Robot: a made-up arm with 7 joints.
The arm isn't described. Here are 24 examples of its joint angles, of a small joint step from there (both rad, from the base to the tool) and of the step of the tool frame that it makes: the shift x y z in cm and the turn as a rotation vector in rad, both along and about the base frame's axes.
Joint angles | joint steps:
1: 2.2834 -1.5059 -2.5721 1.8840 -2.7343 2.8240 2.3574 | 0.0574 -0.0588 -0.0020 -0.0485 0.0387 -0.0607 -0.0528
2: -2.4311 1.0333 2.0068 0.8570 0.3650 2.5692 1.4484 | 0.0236 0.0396 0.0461 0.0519 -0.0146 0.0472 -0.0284
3: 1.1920 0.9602 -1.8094 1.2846 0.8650 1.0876 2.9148 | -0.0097 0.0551 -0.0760 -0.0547 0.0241 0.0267 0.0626
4: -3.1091 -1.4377 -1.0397 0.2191 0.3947 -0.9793 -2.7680 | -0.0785 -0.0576 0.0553 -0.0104 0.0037 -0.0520 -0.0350
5: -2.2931 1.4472 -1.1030 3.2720 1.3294 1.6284 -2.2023 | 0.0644 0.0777 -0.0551 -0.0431 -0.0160 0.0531 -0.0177
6: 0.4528 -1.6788 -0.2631 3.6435 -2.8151 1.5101 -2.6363 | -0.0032 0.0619 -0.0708 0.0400 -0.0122 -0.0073 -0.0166
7: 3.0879 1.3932 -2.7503 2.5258 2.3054 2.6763 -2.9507 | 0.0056 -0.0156 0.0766 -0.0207 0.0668 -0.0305 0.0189
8: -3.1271 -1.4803 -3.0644 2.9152 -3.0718 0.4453 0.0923 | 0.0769 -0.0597 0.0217 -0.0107 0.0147 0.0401 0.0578
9: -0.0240 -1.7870 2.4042 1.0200 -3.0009 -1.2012 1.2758 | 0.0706 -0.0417 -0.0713 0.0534 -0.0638 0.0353 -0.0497
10: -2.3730 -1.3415 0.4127 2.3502 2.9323 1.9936 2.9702 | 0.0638 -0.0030 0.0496 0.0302 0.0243 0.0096 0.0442
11: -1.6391 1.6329 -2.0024 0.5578 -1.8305 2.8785 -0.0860 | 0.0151 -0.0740 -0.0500 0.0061 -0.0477 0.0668 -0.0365
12: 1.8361 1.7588 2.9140 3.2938 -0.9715 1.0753 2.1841 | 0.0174 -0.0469 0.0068 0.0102 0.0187 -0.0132 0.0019
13: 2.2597 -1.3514 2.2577 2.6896 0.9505 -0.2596 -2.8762 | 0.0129 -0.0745 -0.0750 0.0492 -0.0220 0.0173 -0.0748
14: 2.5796 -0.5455 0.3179 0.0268 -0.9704 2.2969 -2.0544 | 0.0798 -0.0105 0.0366 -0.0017 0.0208 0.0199 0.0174
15: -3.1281 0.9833 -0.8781 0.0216 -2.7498 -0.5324 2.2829 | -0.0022 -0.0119 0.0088 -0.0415 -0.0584 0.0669 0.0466
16: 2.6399 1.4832 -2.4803 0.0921 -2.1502 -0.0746 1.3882 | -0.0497 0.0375 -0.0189 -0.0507 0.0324 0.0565 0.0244
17: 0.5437 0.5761 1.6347 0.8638 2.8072 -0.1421 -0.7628 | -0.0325 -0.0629 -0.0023 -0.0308 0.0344 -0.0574 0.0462
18: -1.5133 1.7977 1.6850 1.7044 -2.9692 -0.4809 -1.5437 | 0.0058 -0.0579 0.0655 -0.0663 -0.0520 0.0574 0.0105
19: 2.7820 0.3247 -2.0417 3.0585 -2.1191 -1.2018 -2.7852 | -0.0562 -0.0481 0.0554 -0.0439 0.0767 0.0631 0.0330
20: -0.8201 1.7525 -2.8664 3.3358 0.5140 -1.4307 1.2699 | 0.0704 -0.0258 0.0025 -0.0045 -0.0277 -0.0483 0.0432
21: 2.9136 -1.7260 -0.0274 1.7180 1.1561 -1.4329 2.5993 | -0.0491 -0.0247 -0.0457 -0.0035 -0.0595 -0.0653 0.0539
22: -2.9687 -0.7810 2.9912 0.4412 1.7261 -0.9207 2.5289 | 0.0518 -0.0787 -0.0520 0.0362 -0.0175 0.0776 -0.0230
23: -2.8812 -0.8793 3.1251 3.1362 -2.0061 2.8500 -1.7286 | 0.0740 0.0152 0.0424 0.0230 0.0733 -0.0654 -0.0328
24: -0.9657 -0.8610 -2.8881 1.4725 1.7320 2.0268 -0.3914 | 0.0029 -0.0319 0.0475 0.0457 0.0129 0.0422 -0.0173
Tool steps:
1: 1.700 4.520 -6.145 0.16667 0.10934 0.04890
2: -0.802 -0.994 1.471 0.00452 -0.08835 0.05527
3: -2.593 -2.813 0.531 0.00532 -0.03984 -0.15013
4: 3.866 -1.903 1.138 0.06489 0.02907 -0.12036
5: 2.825 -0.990 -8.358 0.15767 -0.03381 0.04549
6: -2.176 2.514 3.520 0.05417 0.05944 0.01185
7: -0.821 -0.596 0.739 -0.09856 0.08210 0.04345
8: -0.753 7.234 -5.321 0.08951 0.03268 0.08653
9: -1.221 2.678 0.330 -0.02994 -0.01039 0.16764
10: -2.858 4.724 -1.871 0.02719 0.08902 0.07322
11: 1.239 0.254 1.954 -0.00565 0.07581 0.00441
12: -1.373 0.493 3.589 0.02412 0.02916 -0.00317
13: 3.634 0.950 -3.951 -0.03425 0.18654 0.02764
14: -1.057 -0.475 0.360 0.03707 -0.00306 0.09066
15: 1.629 -0.648 1.108 0.00008 -0.01385 0.04453
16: 0.224 -2.419 -0.501 0.04126 -0.07882 -0.10337
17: 1.589 -1.639 -0.746 -0.08380 -0.07766 -0.05166
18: 0.229 2.418 5.011 -0.09687 -0.05419 0.00025
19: 2.860 0.971 1.953 0.01226 0.14220 0.07432
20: 1.945 2.849 1.829 0.00847 0.03840 0.08051
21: 0.556 -2.775 -3.075 -0.06955 0.11626 -0.08511
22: 0.590 -0.335 -2.502 0.03478 0.04702 0.02284
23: 0.524 2.224 0.558 0.07317 0.01890 0.21177
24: -1.512 -1.064 1.247 -0.03014 0.09070 0.02531
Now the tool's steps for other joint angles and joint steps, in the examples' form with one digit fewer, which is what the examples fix.
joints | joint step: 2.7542 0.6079 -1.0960 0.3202 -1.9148 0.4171 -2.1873 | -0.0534 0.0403 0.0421 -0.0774 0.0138 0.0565 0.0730
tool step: 2.59 -4.25 -0.84 -0.0157 -0.0705 -0.1005
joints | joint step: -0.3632 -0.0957 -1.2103 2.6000 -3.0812 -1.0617 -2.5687 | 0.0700 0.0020 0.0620 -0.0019 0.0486 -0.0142 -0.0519
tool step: 4.77 0.23 0.02 0.0016 0.0335 0.1758
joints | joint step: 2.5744 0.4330 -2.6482 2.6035 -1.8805 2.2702 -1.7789 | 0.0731 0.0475 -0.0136 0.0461 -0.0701 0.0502 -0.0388
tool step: -6.19 0.65 -2.16 0.0291 -0.0936 0.0192
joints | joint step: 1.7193 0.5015 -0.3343 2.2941 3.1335 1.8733 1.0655 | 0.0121 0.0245 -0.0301 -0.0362 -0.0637 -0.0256 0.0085
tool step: -0.80 3.11 -2.91 -0.0913 -0.0746 -0.0318
